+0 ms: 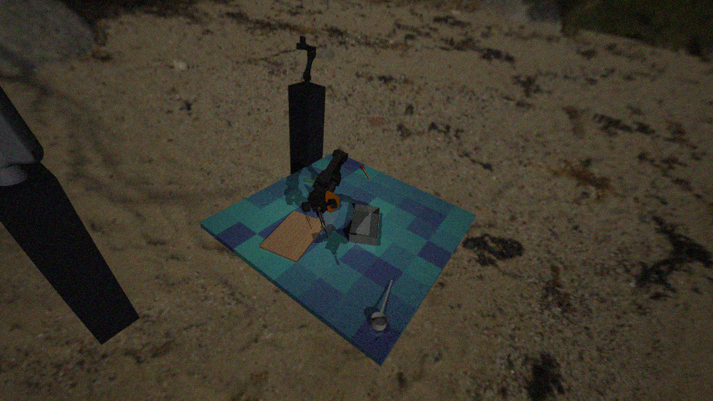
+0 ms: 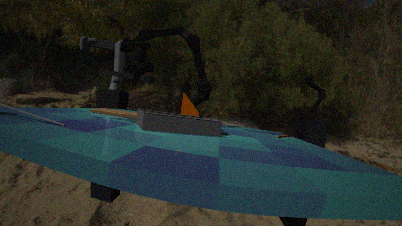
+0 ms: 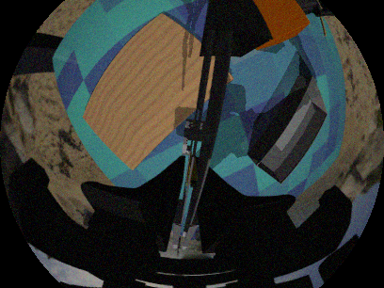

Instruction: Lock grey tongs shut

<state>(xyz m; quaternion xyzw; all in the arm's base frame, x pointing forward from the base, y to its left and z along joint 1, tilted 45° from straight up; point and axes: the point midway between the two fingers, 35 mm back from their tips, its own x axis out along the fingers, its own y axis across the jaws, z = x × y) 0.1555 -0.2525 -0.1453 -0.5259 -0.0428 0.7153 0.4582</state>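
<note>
The wooden board is 12 cm behind my gripper tip, 7 cm to the right of it and 16 cm below it. Also, from my gripper tip: grey roasting tin: 16 cm ahead, 26 cm to the left, 14 cm below.
</note>
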